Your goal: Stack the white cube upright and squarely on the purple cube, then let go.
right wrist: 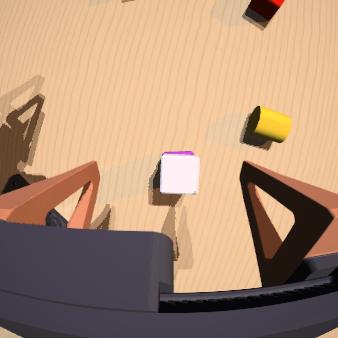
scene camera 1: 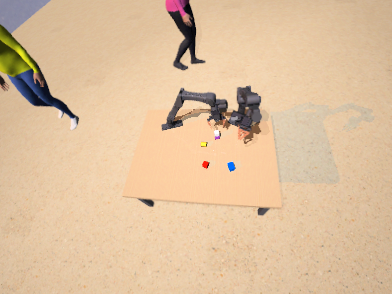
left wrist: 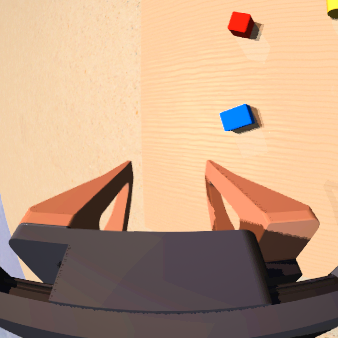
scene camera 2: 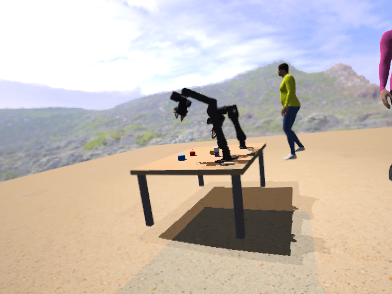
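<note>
The white cube (scene camera 1: 217, 133) (scene camera 2: 216, 149) (right wrist: 180, 174) sits upright on the purple cube (scene camera 1: 217, 137) (scene camera 2: 217, 154) (right wrist: 178, 153). In the right wrist view their edges run parallel, and a thin strip of purple shows past the white cube's upper edge; the white cube hides the rest. My right gripper (scene camera 1: 218, 125) (scene camera 2: 213, 134) (right wrist: 169, 168) is wide open and empty above the stack, its fingers clear of the cube on both sides. My left gripper (scene camera 1: 243, 134) (scene camera 2: 180, 116) (left wrist: 168, 168) is partly open and empty, raised high over the table, right of the stack in scene camera 1.
A yellow cylinder (scene camera 1: 204, 144) (right wrist: 272, 125) lies on its side near the stack. A red cube (scene camera 1: 205, 164) (scene camera 2: 192, 153) (left wrist: 241, 24) and a blue block (scene camera 1: 231, 166) (scene camera 2: 181, 157) (left wrist: 237, 118) lie farther out on the table (scene camera 1: 165, 170). Two people stand beyond it.
</note>
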